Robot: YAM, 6 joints.
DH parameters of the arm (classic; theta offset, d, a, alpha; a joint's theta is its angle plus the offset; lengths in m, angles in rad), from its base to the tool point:
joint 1: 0 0.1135 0.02 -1.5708
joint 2: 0 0 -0.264 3.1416
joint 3: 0.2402 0 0.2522 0
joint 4: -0.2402 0 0.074 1.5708
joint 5: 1.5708 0 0 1.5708
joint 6: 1.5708 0.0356 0 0
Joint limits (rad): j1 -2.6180..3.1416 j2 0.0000..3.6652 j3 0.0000..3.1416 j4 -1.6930..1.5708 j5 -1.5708..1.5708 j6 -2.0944..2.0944
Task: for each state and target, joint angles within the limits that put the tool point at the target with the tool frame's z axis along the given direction. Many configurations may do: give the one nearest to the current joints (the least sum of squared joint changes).
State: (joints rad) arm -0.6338 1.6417 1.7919 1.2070 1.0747 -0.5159
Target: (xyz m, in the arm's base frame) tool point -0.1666 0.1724 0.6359 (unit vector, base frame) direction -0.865 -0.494 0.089
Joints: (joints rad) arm -0.9502 1.0247 2.5991 0.8456 1.4357 -0.5159
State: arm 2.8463 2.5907 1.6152 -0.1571 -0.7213 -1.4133
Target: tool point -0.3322 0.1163 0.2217 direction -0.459 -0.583 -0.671
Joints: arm 2.7322 1.7921 1.3351 -0.8392 -0.7998 -1.4133
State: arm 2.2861 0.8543 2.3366 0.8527 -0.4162 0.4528
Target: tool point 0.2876 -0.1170 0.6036 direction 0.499 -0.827 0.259
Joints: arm 2.8278 0.9819 2.6659 1.1165 -0.6849 0.4528
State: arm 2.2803 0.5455 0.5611 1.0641 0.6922 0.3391
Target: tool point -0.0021 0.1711 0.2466 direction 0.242 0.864 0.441
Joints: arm 1.6470 0.8956 0.1460 1.2315 0.3122 0.3391
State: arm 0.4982 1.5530 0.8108 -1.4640 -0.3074 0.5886
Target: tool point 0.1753 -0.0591 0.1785 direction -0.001 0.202 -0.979
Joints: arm -0.3615 1.3198 0.7482 -1.0730 -0.1898 0.5886
